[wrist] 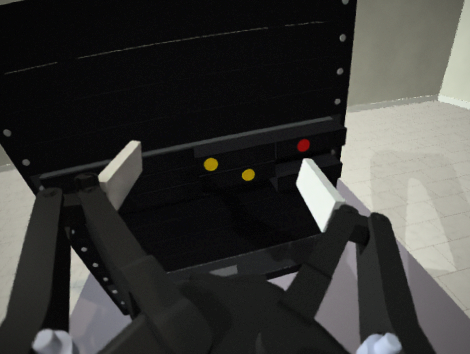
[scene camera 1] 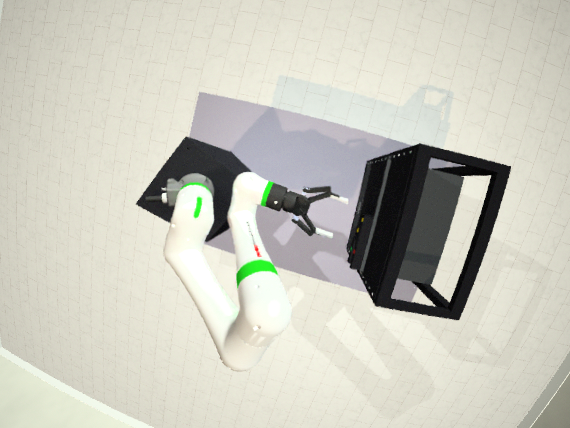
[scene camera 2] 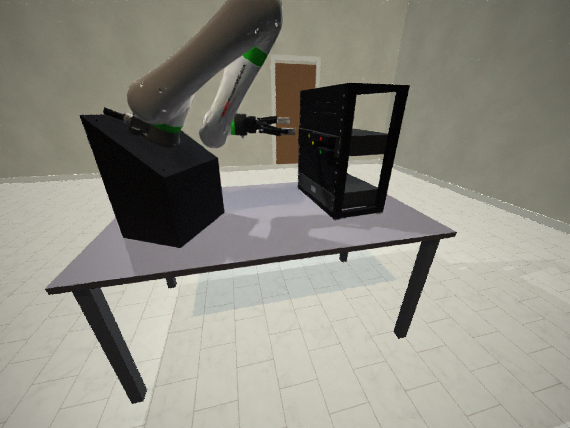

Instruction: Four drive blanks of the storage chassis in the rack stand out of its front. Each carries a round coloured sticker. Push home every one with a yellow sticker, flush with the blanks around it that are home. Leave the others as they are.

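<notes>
My gripper [scene camera 1: 340, 218] [scene camera 2: 291, 126] [wrist: 223, 164] is open and empty, its fingers apart in front of the rack [scene camera 1: 480, 242] [scene camera 2: 393, 145], short of the chassis front. In the wrist view, the upper yellow sticker [wrist: 211, 164] and the lower yellow sticker [wrist: 248, 175] show between the fingers, on blanks standing out of the front. The red sticker [wrist: 303, 145] [scene camera 2: 320, 138] is on a protruding blank to their right, above the right finger's tip. The green sticker [scene camera 2: 320, 151] is on the blank below the red one; the right finger hides it in the wrist view.
The rack stands on the table [scene camera 2: 270, 245]. The arm's black pedestal [scene camera 1: 172, 165] [scene camera 2: 195, 200] stands at the table's other end. Above the chassis is the rack's dark upper front [wrist: 175, 90]. A lower panel with a light label [scene camera 2: 313, 189] is near the rack's bottom.
</notes>
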